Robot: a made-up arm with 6 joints.
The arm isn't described. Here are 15 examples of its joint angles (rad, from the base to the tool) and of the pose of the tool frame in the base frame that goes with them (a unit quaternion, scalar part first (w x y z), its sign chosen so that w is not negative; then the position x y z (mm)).
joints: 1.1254 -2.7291 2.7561 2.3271 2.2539 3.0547
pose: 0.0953 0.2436 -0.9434 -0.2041 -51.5 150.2 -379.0
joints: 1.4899 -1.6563 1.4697 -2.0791 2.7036 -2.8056
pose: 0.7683 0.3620 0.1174 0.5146 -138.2 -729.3 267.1
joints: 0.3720 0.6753 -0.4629 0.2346 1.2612 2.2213
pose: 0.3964 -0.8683 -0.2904 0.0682 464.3 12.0 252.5
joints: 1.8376 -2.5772 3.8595 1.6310 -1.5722 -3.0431
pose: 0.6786 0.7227 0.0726 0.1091 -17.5 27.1 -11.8
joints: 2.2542 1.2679 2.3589 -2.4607 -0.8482 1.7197
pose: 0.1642 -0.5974 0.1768 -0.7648 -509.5 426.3 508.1
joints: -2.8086 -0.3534 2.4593 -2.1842 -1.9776 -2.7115
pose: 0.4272 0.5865 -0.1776 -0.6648 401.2 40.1 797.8
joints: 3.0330 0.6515 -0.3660 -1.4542 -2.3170 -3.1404
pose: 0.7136 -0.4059 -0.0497 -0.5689 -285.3 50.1 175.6
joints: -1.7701 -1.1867 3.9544 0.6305 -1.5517 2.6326
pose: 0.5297 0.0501 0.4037 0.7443 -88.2 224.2 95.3
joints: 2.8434 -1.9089 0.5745 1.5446 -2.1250 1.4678
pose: 0.5894 -0.2682 -0.0863 0.7571 721.8 -217.4 65.0
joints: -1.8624 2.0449 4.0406 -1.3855 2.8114 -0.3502
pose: 0.5233 0.1591 0.7143 -0.4366 -148.9 -392.3 292.1
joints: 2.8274 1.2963 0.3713 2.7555 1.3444 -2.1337
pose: 0.3878 0.7560 -0.0834 -0.5207 -670.1 59.9 79.1
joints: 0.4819 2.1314 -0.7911 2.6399 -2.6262 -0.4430
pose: 0.0437 0.9854 0.1202 -0.1127 26.3 174.0 -218.2
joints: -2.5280 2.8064 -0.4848 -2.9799 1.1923 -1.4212
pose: 0.4764 0.5688 -0.2850 0.6069 209.3 -48.1 -191.2
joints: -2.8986 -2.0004 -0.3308 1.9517 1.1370 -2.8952
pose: 0.6153 -0.2828 -0.0290 -0.7353 580.9 81.9 254.4
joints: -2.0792 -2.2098 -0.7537 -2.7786 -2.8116 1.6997
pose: 0.3939 -0.7033 0.1112 0.5812 261.8 158.7 182.1
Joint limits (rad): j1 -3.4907..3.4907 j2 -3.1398..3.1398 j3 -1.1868..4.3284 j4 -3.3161..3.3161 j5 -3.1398..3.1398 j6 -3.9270..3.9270
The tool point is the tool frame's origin. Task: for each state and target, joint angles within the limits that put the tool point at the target. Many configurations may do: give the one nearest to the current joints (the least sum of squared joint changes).
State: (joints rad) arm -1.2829 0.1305 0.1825 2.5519 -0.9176 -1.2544
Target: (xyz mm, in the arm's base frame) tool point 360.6 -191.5 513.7
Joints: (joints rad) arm -0.8740 0.1993 -0.2458 2.8188 -0.9176 -1.2544
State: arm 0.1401 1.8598 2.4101 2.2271 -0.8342 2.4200
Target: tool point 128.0 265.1 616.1
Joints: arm 0.7528 1.1864 2.8093 2.2838 -0.8342 2.4200
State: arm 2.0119 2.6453 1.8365 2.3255 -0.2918 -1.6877
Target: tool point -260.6 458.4 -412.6
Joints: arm 1.9608 2.4602 1.2494 1.9956 -0.2918 -1.6877
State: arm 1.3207 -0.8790 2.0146 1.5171 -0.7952 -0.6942
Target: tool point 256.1 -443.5 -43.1
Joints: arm 2.0304 -1.2883 2.6822 1.3670 -0.7952 -0.6942
